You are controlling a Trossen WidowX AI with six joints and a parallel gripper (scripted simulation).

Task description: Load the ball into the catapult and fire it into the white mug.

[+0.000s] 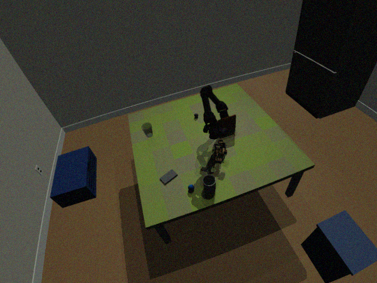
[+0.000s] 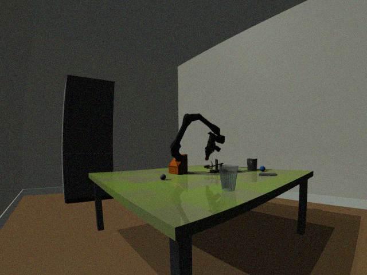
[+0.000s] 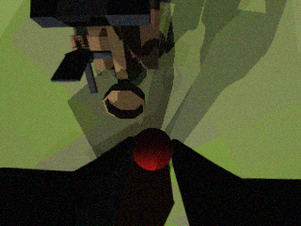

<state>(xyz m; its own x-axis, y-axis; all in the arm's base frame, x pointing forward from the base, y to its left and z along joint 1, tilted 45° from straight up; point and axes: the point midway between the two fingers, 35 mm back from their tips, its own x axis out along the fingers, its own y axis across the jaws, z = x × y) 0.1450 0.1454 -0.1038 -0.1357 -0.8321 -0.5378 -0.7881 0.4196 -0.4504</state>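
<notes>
My gripper tip is now 80 mm to the right of the wooden catapult, 60 mm above it and 10 mm past it. From my gripper tip the other things lie so: red ball (10 mm above); then mug (370 mm to the left, 190 mm ahead, 80 mm below); then grey ball (440 mm to the right, 90 mm below, 60 mm ahead).
</notes>
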